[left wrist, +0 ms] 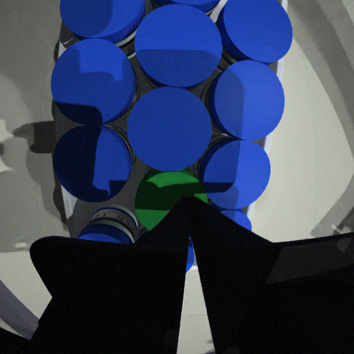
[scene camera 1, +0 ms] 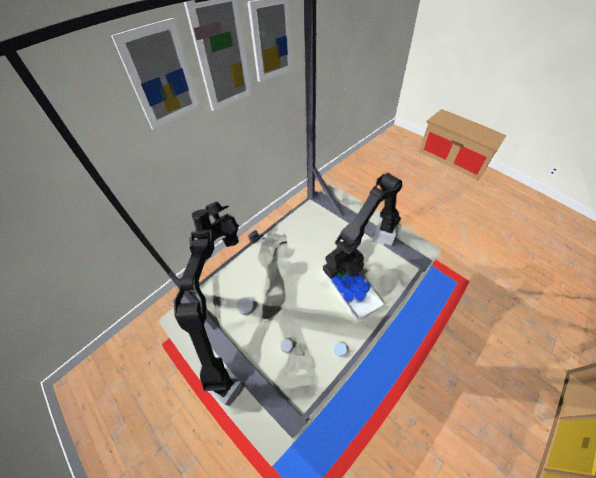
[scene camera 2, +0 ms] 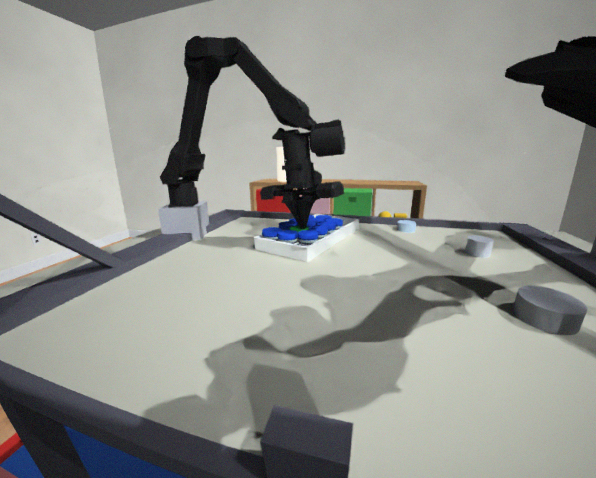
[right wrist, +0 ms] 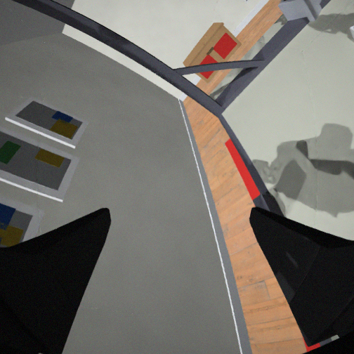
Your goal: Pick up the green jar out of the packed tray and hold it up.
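Where they show: left gripper, between the fingertips: (scene camera 1: pixel 340 273) (scene camera 2: pixel 303 228); right gripper, between the fingertips: (scene camera 1: pixel 233 215); left arm's base, origin of its link: (scene camera 1: pixel 387 227) (scene camera 2: pixel 183 204); right arm's base, origin of its link: (scene camera 1: pixel 222 384).
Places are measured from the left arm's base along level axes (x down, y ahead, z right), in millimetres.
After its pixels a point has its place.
Note:
The green jar (left wrist: pixel 167 186) (scene camera 2: pixel 299 229) @(y 306, x 41, z 146 mm) stands in the white tray (scene camera 2: pixel 280 245) @(y 262, x 63, z 191 mm) (scene camera 1: pixel 370 304) @(y 390, x 83, z -33 mm) among several blue-lidded jars (left wrist: pixel 169 128) (scene camera 1: pixel 356 288) @(y 361, x 41, z 48 mm). Blue lids touch or nearly touch it on its upper side and its right in the left wrist view. My left gripper (left wrist: pixel 188 203) (scene camera 2: pixel 303 226) @(y 317, x 41, z 137 mm) is shut with its fingertips together and nothing between them. Its tips are over the green lid, near the lid's right part in the left wrist view, and hide some of it. My right gripper (right wrist: pixel 181 215) is open and empty, high and away from the tray.
One blue-lidded jar (left wrist: pixel 111 227) leans at the tray's lower left in the left wrist view. Three grey and pale blue discs (scene camera 1: pixel 245 305) @(y 617, x 57, z 462 mm) (scene camera 1: pixel 287 345) @(y 699, x 52, z 221 mm) (scene camera 1: pixel 340 349) @(y 630, x 63, z 25 mm) stand on the table apart from the tray. A dark frame with an upright post (scene camera 1: pixel 310 100) @(y -115, x -509, z 460 mm) borders the table.

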